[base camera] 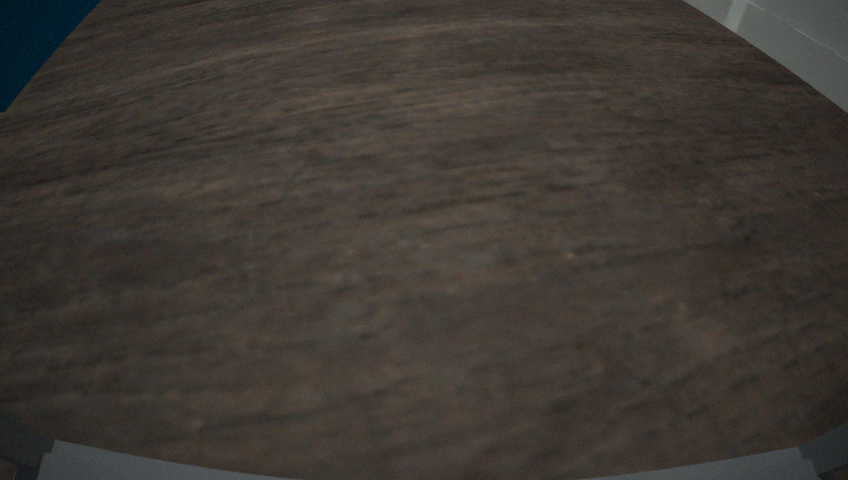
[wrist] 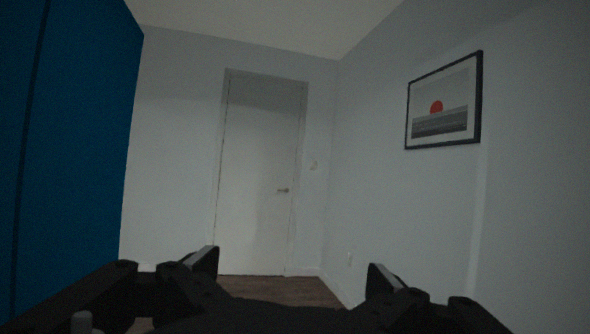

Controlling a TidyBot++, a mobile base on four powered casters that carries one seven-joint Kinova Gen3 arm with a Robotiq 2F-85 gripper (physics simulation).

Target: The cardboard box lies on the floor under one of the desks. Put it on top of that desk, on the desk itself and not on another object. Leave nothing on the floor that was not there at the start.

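Places are measured from the arm's base along level axes (x ahead, y left, z up), in millimetres.
Where they show: gripper, fingertip midpoint: (wrist: pixel 292 272).
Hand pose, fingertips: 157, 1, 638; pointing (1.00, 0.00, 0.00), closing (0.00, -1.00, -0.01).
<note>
After its pixels a point has its place, as x, y, z.
My gripper (wrist: pixel 292 272) @(157, 1, 638) is open at the bottom of the wrist view, its two fingertips wide apart with no object between them. It points across the room toward a closed door. The cardboard box does not show in the base camera view or the wrist view. No desk shows in either view.
A tall blue panel (base camera: pixel 35 41) @(966, 919, -343) (wrist: pixel 75 150) @(1027, 935, 705) stands on the left. A white wall (base camera: pixel 797 35) @(995, -860, -316) (wrist: pixel 400 210) @(1742, -668, 530) runs along the right, with a framed picture (wrist: pixel 442 102) @(1420, -733, 1161) on it. A white door (wrist: pixel 255 190) @(2785, 440, 498) is at the far end of the wooden floor (base camera: pixel 416 237) @(417, 12, -397) (wrist: pixel 280 290) @(2520, 78, -397).
</note>
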